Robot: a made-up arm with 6 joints.
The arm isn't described. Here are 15 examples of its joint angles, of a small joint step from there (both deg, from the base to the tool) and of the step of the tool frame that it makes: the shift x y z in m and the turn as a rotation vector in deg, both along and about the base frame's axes.
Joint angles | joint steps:
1: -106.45 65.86 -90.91 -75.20 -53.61 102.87 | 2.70 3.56 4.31 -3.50 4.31 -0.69
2: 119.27 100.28 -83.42 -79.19 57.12 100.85 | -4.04 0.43 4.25 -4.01 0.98 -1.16
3: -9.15 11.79 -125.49 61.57 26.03 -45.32 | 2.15 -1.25 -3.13 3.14 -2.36 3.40
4: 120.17 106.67 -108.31 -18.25 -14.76 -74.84 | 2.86 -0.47 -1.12 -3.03 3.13 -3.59
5: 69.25 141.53 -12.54 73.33 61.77 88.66 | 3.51 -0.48 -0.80 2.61 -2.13 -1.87
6: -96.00 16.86 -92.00 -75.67 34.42 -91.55 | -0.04 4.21 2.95 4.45 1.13 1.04
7: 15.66 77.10 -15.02 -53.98 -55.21 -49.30 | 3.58 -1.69 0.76 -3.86 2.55 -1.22
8: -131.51 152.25 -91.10 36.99 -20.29 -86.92 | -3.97 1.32 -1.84 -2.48 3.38 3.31
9: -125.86 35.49 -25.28 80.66 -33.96 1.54 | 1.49 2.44 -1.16 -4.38 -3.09 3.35
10: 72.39 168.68 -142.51 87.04 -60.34 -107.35 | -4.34 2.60 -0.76 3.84 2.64 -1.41
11: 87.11 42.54 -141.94 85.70 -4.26 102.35 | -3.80 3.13 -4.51 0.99 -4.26 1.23
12: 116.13 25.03 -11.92 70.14 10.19 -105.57 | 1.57 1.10 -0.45 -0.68 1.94 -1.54
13: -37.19 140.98 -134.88 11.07 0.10 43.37 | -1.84 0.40 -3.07 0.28 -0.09 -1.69
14: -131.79 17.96 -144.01 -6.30 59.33 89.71 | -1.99 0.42 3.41 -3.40 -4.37 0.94
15: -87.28 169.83 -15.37 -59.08 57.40 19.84 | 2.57 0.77 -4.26 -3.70 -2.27 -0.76
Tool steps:
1: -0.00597 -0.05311 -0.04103 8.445 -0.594 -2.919
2: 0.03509 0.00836 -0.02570 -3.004 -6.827 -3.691
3: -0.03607 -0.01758 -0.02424 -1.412 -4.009 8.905
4: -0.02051 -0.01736 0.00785 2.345 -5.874 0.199
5: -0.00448 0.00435 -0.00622 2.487 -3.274 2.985
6: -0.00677 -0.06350 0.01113 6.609 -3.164 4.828
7: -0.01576 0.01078 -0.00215 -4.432 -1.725 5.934
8: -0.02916 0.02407 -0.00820 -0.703 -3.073 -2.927
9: -0.00455 -0.00825 0.00634 0.082 2.279 -0.966
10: 0.04576 -0.02417 -0.03300 -1.604 4.690 -3.083
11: -0.01642 0.00620 0.00768 2.086 3.357 -0.558
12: -0.00620 -0.00081 -0.00016 -0.074 -2.152 3.794
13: -0.01422 -0.01787 0.01730 -2.812 -1.300 -1.861
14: -0.00001 -0.02085 0.01753 -1.776 -1.023 -4.120
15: 0.00167 -0.01501 -0.02983 -3.700 -4.980 2.831
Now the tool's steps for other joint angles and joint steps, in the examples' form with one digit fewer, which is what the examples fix.
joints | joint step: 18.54 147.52 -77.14 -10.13 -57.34 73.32 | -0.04 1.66 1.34 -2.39 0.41 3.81
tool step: -0.0127 -0.0016 -0.0225 1.27 4.67 1.46
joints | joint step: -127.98 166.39 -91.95 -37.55 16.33 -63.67 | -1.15 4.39 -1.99 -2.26 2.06 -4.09
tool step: 0.0006 0.0207 -0.0322 5.20 -1.13 4.56
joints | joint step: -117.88 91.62 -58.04 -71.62 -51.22 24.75 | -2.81 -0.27 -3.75 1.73 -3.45 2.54
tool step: -0.0197 0.0020 0.0301 -5.11 -2.49 -0.76
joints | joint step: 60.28 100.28 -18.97 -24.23 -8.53 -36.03 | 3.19 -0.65 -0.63 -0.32 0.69 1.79
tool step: -0.0100 0.0096 0.0040 0.63 0.01 1.77
